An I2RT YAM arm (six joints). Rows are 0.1 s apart.
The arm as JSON. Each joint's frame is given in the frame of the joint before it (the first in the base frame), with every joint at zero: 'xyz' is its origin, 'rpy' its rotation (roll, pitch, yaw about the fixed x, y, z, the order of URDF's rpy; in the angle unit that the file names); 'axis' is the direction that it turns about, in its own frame. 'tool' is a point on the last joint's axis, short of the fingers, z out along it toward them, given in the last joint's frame.
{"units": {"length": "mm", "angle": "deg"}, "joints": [
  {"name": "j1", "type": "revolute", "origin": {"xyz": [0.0, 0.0, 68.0], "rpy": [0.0, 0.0, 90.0]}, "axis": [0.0, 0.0, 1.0]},
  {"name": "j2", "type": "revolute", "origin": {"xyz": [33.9, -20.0, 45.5], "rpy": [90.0, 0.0, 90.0]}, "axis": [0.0, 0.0, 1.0]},
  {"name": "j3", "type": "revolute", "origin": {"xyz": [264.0, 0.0, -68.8], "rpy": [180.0, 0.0, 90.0]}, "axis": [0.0, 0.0, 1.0]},
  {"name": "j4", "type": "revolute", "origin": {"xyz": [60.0, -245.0, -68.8], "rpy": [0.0, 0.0, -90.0]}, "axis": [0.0, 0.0, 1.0]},
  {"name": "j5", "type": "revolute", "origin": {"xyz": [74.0, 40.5, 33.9], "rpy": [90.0, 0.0, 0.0]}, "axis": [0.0, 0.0, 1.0]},
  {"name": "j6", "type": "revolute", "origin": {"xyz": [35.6, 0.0, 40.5], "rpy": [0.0, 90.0, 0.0]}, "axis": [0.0, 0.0, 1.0]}
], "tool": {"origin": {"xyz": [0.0, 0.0, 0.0], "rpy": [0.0, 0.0, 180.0]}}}
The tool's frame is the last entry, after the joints.
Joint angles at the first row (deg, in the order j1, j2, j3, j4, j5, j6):
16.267, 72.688, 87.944, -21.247, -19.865, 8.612
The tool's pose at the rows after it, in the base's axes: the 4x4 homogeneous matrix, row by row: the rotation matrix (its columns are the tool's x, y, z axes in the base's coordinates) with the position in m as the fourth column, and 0 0 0 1 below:
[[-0.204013 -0.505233 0.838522 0.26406], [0.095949 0.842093 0.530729 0.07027], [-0.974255 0.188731 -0.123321 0.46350], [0 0 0 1]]
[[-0.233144 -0.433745 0.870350 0.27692], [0.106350 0.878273 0.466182 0.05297], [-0.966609 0.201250 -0.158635 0.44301], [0 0 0 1]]
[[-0.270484 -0.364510 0.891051 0.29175], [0.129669 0.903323 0.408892 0.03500], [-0.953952 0.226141 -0.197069 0.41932], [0 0 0 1]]
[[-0.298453 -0.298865 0.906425 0.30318], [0.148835 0.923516 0.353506 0.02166], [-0.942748 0.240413 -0.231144 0.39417], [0 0 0 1]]
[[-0.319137 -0.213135 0.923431 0.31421], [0.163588 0.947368 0.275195 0.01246], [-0.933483 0.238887 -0.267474 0.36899], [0 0 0 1]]
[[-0.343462 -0.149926 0.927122 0.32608], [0.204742 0.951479 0.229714 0.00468], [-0.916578 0.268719 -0.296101 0.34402], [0 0 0 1]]
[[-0.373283 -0.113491 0.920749 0.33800], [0.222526 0.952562 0.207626 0.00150], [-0.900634 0.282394 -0.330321 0.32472], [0 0 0 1]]
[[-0.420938 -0.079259 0.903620 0.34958], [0.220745 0.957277 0.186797 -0.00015], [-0.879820 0.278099 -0.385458 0.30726], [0 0 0 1]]
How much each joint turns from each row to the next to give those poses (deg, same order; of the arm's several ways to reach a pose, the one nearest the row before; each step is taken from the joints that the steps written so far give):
-3.895, -0.199, -2.773, 1.034, 0.065, -0.213
-3.959, 0.359, -3.873, 2.074, 0.299, 0.100
-3.918, 1.208, -3.828, 2.639, -0.242, 0.700
-2.576, 1.115, -4.217, 3.282, 0.901, 0.457
-1.377, 1.611, -3.735, 3.370, 3.389, 0.298
-1.226, 2.393, -3.119, 3.862, 1.521, 1.976
-0.422, 2.939, -1.099, 1.981, 0.908, 0.836
-0.121, 3.242, 0.264, -0.402, 1.130, -0.273

